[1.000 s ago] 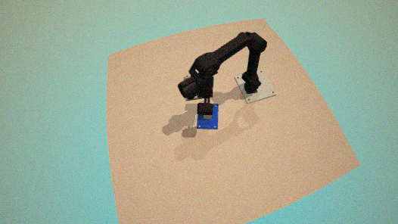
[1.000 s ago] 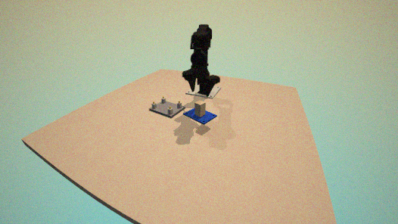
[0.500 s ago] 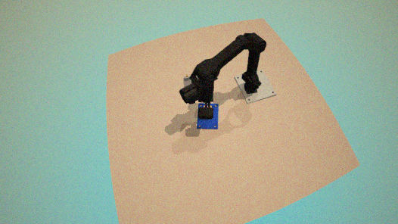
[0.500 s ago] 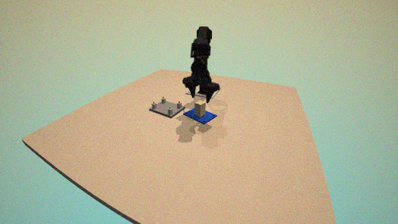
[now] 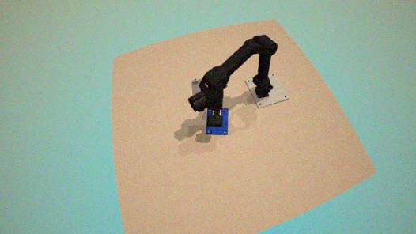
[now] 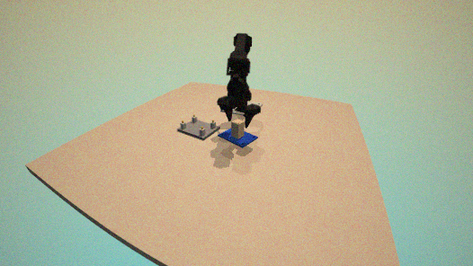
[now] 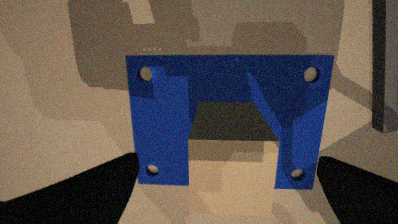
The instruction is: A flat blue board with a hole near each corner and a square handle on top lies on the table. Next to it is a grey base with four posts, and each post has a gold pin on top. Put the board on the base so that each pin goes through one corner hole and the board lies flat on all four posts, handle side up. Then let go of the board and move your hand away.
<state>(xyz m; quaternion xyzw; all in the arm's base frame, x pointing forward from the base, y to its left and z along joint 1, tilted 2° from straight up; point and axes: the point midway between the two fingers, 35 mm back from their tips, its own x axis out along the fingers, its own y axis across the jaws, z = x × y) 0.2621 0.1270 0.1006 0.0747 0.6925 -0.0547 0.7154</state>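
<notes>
My gripper tip is now 4 cm above the blue board. From my gripper tip the other things lie so: grey base 19 cm to the right, 6 cm below, 4 cm ahead.
</notes>
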